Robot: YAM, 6 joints.
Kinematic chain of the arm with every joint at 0, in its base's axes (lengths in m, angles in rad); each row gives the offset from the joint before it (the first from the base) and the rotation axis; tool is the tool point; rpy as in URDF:
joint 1: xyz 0 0 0.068 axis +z
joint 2: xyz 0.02 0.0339 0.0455 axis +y
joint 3: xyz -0.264 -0.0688 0 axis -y
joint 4: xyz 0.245 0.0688 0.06 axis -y
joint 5: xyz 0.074 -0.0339 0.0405 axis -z
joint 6: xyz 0.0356 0 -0.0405 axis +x
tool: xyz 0 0 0 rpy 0 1.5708 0
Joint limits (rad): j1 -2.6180..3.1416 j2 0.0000..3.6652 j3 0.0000..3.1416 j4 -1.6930..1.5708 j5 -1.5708..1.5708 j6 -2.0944..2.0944
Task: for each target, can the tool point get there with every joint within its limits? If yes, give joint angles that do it. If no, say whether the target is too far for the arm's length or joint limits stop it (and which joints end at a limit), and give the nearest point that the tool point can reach.
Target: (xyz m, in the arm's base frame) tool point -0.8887 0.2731 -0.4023
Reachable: no: too far | nearest point -0.5395 0.1658 -0.1952 | short by 0.420 m
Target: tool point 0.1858 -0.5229 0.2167
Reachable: yes | joints -1.1847 2.3821 1.9088 0.2682 0.7693 -1.7688
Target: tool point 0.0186 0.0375 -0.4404
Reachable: no: joint limits stop it (at a limit: joint 2) | nearest point 0.0397 0.0801 -0.3434 | short by 0.108 m
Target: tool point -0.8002 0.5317 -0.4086
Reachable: no: too far | nearest point -0.4724 0.3139 -0.1902 | short by 0.450 m
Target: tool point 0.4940 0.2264 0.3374
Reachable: yes | joints 0.4237 2.3961 2.0334 1.1264 -0.0913 -1.6907
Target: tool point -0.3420 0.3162 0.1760
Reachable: yes | joints 2.3240 2.1525 1.4025 0.3350 -1.2041 0.9444
